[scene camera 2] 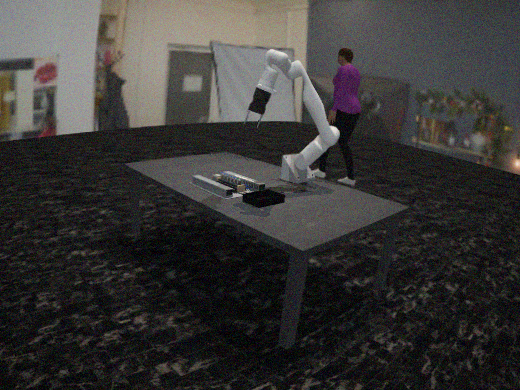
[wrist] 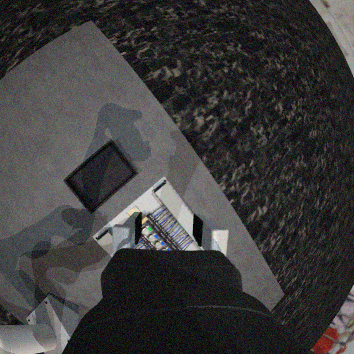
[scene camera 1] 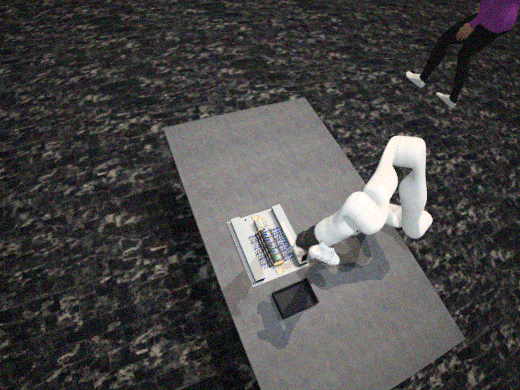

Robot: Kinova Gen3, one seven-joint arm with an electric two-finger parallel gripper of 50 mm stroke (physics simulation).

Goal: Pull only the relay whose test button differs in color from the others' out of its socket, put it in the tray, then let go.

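Places are measured from the arm's base along level axes (x right, y ahead, z up), in metres.
Where they show: gripper, fingertip midpoint: (scene camera 2: 250, 125) (wrist: 167, 223) (scene camera 1: 295, 255); arm's base, origin of the base link: (scene camera 2: 299, 163) (wrist: 46, 336).
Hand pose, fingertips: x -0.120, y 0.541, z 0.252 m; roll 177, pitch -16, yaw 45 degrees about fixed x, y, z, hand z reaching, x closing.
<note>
Things, the pixels of their centre, and the offset from my fingertips. "spot": a spot on its surface instead. Level surfaces: height alone.
- relay with a green test button, body centre: (wrist: 145, 228) (scene camera 1: 277, 258) dz -0.296, dx +0.094, dy -0.042 m
- black tray, surface spot: (wrist: 101, 175) (scene camera 1: 293, 299) spot: dz -0.340, dx -0.083, dy -0.031 m
- light panel, body centre: (wrist: 162, 245) (scene camera 1: 267, 243) (scene camera 2: 227, 186) dz -0.338, dx +0.186, dy -0.048 m
- grey table, its level: dz -0.344 m
A relay with a green test button (scene camera 1: 277, 257) (wrist: 149, 229) sits in the row near the tray end of the panel. Relays with blue test buttons (scene camera 1: 269, 244) (wrist: 156, 237) stand beside it in the same row. In scene camera 2 the buttons are too small to tell apart. The black tray (scene camera 1: 295, 298) (scene camera 2: 263, 198) (wrist: 101, 175) lies beside the panel and looks empty. My gripper (scene camera 1: 301, 256) (scene camera 2: 251, 125) (wrist: 167, 223) is open and empty, high above the table. In the wrist view, its body hides the far part of the relay row.
The light panel (scene camera 1: 246, 231) (wrist: 150, 200) carries wiring and raised ducts (scene camera 2: 212, 185) along both sides of the relay row. The grey table (scene camera 1: 240, 150) (scene camera 2: 320, 215) (wrist: 50, 100) bears the panel, tray and arm base. A person in purple (scene camera 1: 497, 15) (scene camera 2: 347, 87) stands beyond the table.
</note>
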